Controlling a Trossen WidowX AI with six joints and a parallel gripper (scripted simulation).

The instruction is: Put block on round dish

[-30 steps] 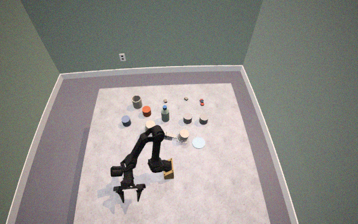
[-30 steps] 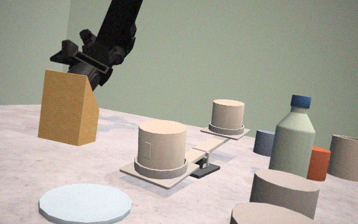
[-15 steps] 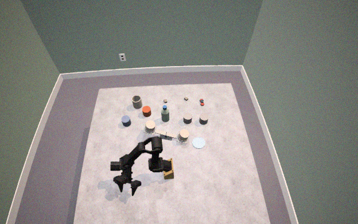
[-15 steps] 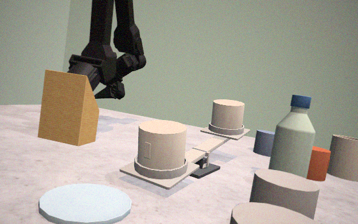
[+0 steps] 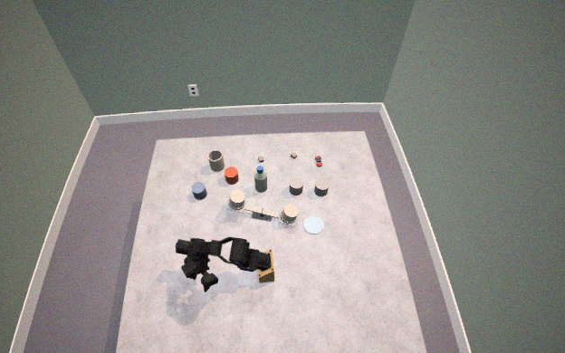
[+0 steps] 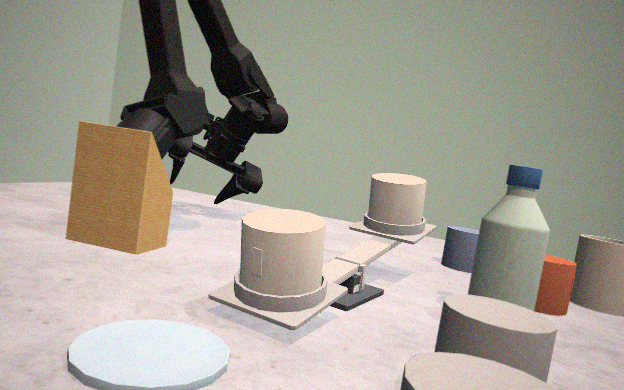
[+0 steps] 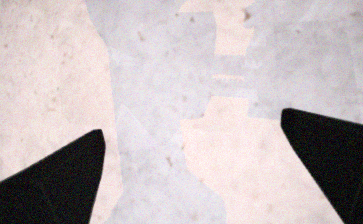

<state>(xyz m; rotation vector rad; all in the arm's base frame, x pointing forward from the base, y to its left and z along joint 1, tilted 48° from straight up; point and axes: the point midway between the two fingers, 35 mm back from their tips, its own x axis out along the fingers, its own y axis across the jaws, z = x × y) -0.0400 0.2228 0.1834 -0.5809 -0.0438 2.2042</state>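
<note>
Now: the beige cup 440 mm to the right of my gripper tip, 310 mm ahead of it and 20 mm above it. Also, from my gripper tip: blue-grey cylinder (500 mm ahead, 40 mm to the left, 10 mm below); balance beam (350 mm ahead, 300 mm to the right); balance (360 mm ahead, 300 mm to the right, 20 mm below).
</note>
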